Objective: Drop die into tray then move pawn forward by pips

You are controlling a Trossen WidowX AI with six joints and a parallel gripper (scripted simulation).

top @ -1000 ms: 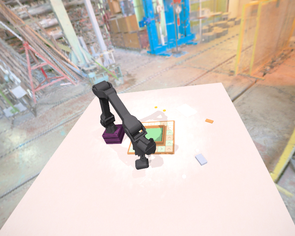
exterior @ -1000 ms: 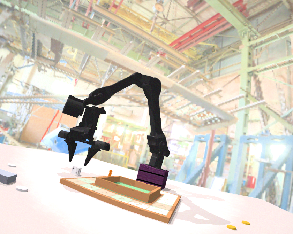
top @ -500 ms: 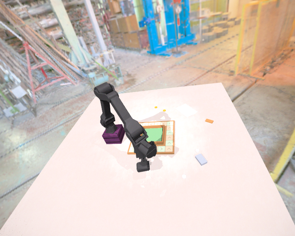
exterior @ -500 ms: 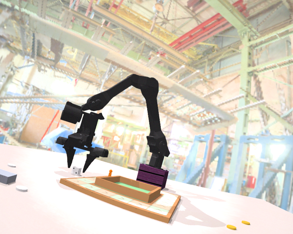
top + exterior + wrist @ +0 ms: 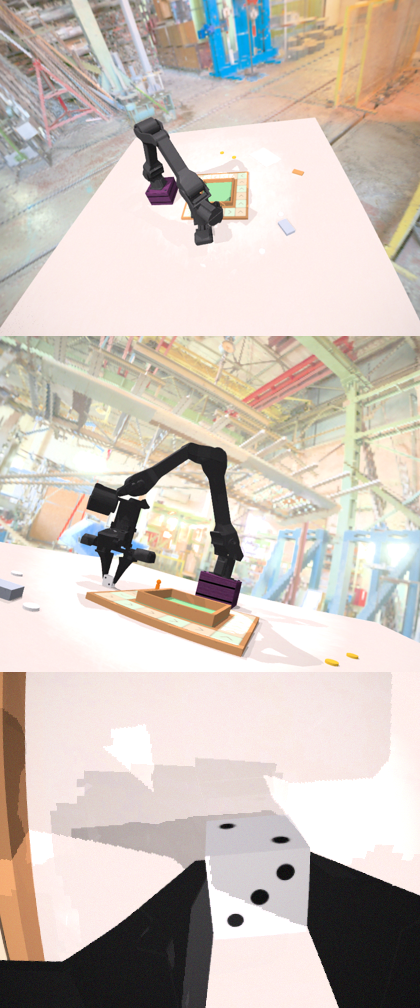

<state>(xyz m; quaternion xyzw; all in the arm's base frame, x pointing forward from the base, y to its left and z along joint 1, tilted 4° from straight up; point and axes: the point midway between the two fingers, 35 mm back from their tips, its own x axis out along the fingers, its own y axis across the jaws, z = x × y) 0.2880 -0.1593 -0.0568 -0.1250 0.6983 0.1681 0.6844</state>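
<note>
The orange pawn lies 70 mm behind my gripper tip, 90 mm to the left of it and 20 mm above it. From my gripper tip the other things lie so: white sheet (150 mm ahead, 520 mm to the left, 10 mm below); orange block (320 mm ahead, 410 mm to the left, 10 mm below); grey block (290 mm ahead, 90 mm to the left).
</note>
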